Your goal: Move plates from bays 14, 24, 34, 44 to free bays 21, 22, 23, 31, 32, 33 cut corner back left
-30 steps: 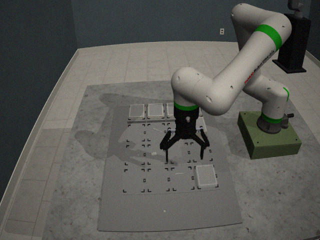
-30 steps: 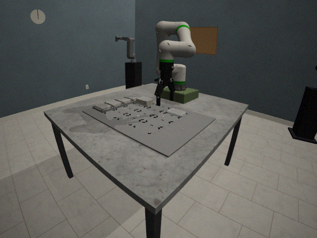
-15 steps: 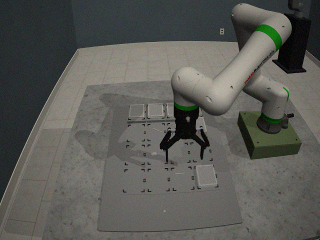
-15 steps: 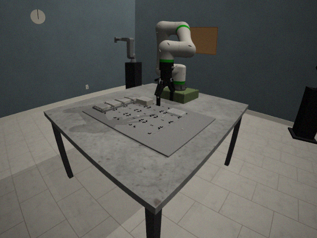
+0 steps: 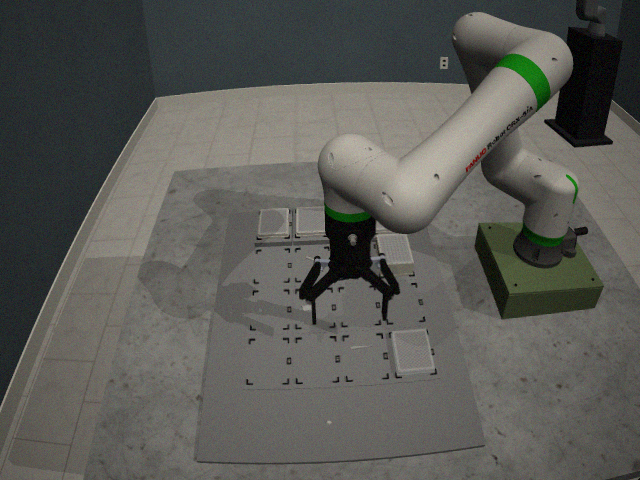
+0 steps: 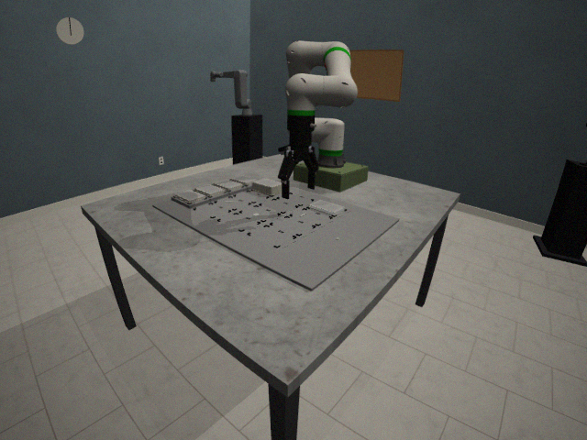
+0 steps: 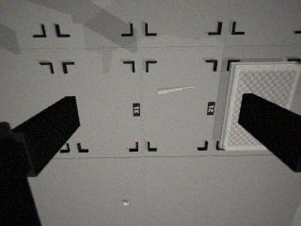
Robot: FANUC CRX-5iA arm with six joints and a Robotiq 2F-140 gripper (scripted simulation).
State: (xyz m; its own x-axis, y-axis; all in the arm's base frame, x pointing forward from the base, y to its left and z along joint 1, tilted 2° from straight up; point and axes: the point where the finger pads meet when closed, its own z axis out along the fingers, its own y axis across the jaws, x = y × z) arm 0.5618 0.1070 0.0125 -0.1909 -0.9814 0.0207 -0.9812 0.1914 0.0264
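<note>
The white pointed piece is 10 cm below my hand, 3 cm behind it and 1 cm to the left of it. The rest, counted from my hand: sealed deep-well block: 26 cm to the right, 19 cm behind, 8 cm below.
</note>
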